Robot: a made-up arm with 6 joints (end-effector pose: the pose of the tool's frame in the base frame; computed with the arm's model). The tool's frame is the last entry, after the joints.
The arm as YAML. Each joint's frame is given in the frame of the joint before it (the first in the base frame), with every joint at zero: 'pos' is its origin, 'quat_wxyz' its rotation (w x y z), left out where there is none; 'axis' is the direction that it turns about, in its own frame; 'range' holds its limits. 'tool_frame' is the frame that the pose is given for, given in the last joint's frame.
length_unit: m
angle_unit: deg
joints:
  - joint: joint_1
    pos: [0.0, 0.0, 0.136]
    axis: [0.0, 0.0, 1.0]
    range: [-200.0, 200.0]
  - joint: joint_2
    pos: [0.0, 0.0, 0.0]
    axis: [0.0, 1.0, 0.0]
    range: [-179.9, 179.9]
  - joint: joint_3
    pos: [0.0, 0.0, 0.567]
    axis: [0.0, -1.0, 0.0]
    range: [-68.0, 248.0]
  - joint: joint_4
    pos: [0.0, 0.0, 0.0]
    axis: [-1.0, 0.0, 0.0]
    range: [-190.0, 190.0]
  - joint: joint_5
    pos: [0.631, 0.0, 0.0]
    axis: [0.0, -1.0, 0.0]
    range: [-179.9, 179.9]
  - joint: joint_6
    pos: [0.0, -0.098, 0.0]
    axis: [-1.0, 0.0, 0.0]
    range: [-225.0, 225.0]
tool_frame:
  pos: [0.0, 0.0, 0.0]
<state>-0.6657 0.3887 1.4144 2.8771 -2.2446 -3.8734</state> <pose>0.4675 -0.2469 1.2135 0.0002 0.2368 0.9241 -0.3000</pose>
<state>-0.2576 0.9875 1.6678 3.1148 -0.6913 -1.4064</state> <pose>0.9553 -0.1504 0.8472 0.4444 -0.6294 -0.3313 -0.5447</pose>
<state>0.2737 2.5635 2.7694 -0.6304 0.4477 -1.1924</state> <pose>0.9257 0.1777 -0.2664 0.5478 0.7904 -0.1673 0.2172</pose>
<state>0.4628 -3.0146 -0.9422 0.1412 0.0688 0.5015</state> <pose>-0.3032 -0.2597 0.1202 0.5049 0.0397 -0.8466 -0.1633</pose>
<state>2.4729 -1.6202 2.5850 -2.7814 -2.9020 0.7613</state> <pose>0.6517 -0.6318 -0.4268 0.3171 -0.3350 -0.8257 -0.3247</pose>
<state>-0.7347 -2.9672 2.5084 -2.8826 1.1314 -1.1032</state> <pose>0.3007 -0.1440 -0.8957 0.4193 -0.3480 0.6120 0.5732</pose>
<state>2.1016 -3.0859 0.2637 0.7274 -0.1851 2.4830</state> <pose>0.3848 -0.5110 -0.6242 0.8963 -0.0080 0.0422 -0.4414</pose>
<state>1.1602 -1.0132 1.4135 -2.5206 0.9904 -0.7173</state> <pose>-0.4404 -0.8119 0.8927 0.6231 -0.5840 -0.3068 -0.4201</pose>
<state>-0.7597 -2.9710 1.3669 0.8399 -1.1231 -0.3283</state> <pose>-0.2330 0.1311 -1.0367 0.0916 0.0063 0.9955 -0.0241</pose>
